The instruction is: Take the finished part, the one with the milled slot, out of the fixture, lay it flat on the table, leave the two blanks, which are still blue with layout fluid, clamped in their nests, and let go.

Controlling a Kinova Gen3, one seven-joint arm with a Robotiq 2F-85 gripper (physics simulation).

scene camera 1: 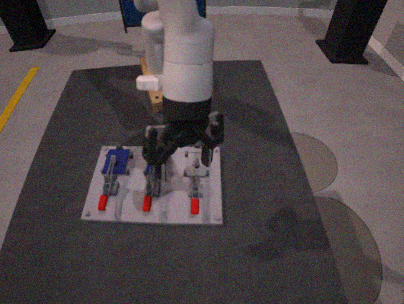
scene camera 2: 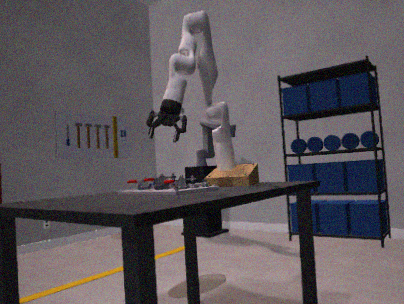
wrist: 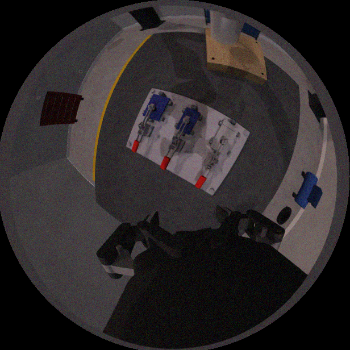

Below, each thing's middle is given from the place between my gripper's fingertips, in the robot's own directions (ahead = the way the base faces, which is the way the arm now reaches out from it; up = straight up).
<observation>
My hand is 19 cm above the white fixture plate (scene camera 1: 173, 206), 10 cm past it and 9 cm to the left of it.
</observation>
